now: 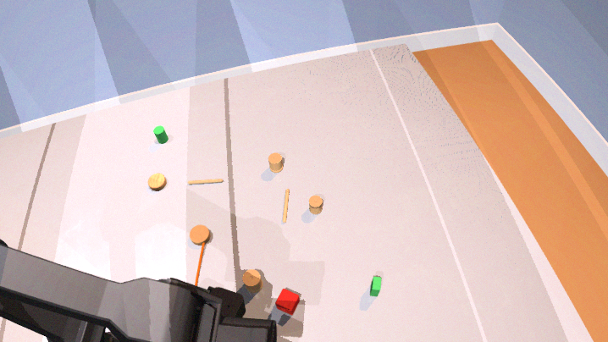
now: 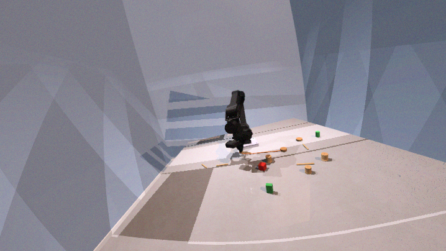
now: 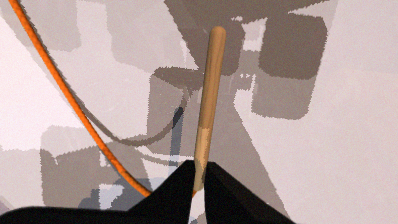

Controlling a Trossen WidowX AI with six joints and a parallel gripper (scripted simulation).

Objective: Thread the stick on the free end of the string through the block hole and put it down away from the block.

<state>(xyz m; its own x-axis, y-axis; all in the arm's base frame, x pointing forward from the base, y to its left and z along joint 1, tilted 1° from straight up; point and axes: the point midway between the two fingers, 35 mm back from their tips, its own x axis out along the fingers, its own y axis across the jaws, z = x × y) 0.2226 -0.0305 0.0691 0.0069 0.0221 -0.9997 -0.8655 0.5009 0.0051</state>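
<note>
Now: the red block 110 mm ahead of my gripper tip, 110 mm to the left of it and 40 mm below it. From my gripper tip the other things lie so: round wooden button 60 mm behind, 260 mm to the left, 50 mm below; loose stick 30 mm ahead, 150 mm to the right, 60 mm below; pale wooden cylinder 50 mm ahead, 150 mm to the left, 40 mm below.
</note>
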